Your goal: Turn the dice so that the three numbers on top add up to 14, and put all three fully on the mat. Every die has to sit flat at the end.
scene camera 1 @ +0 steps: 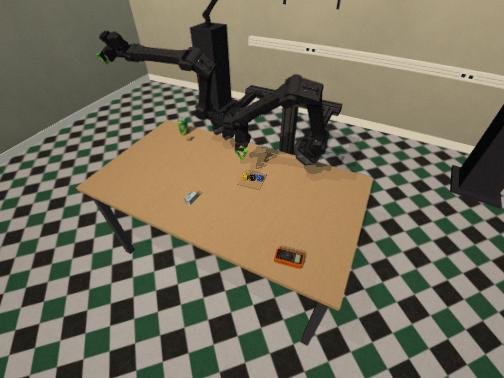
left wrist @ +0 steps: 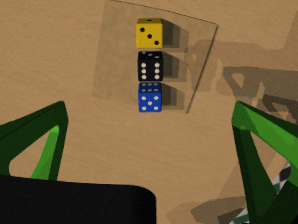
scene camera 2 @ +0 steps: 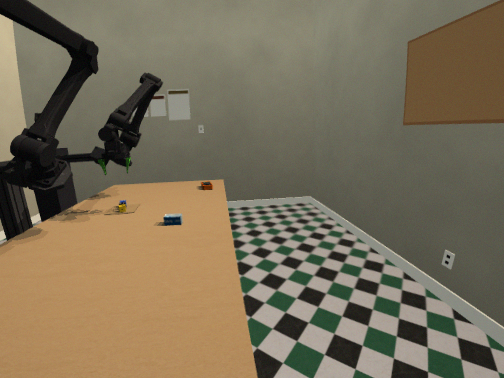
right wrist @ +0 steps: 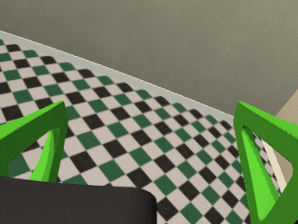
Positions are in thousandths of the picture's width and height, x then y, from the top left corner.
Labels:
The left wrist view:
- my left gripper: 502, 493
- black die: 505, 283
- yellow die: 502, 141

